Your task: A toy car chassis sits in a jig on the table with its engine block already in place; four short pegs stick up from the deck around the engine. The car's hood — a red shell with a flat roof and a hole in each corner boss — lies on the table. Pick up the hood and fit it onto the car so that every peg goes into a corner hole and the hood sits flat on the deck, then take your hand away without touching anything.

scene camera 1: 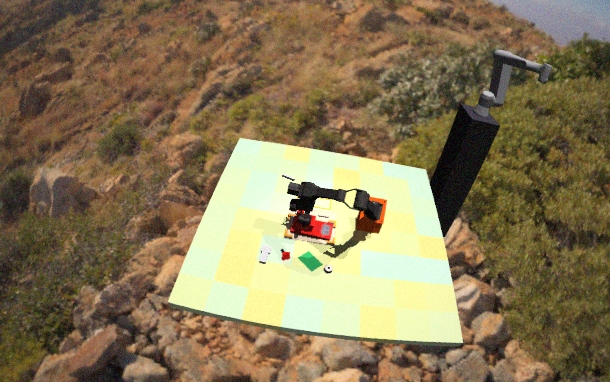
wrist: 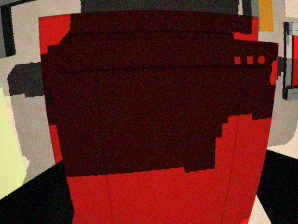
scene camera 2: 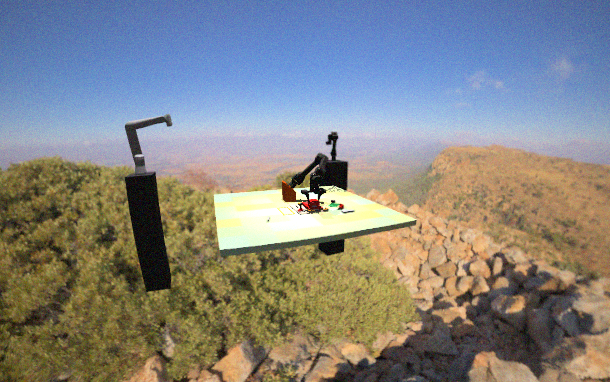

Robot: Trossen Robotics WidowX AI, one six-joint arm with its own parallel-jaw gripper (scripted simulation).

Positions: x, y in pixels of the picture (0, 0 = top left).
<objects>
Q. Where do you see a red hood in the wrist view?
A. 145, 122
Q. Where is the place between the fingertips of my gripper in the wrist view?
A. At 164, 165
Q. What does my gripper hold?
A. A red hood.
</objects>
